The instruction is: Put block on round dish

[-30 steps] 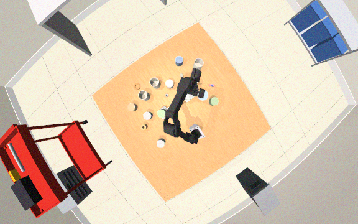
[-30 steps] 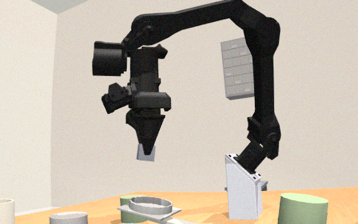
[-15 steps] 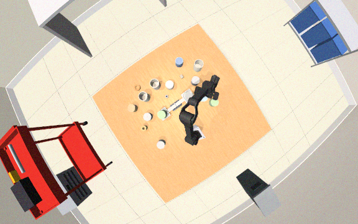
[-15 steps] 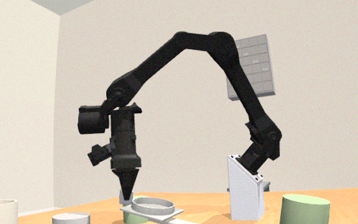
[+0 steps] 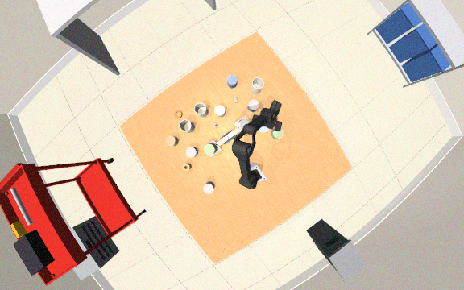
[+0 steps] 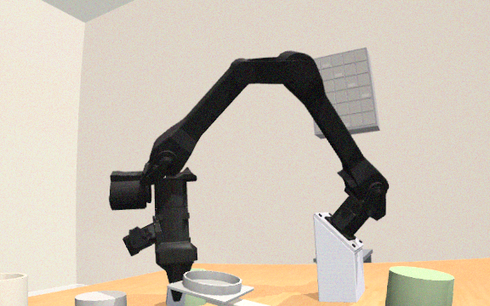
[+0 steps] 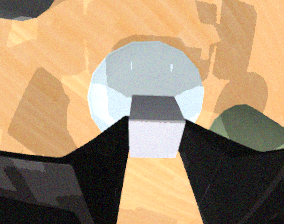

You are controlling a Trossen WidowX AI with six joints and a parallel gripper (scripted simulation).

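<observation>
The pale blue round dish lies 30 mm below my gripper tip. Also, from my gripper tip: grey block: 10 mm above; green cup: 90 mm behind, 60 mm to the right, 10 mm above; pink block: 30 mm ahead, 120 mm to the right, 30 mm below.
</observation>
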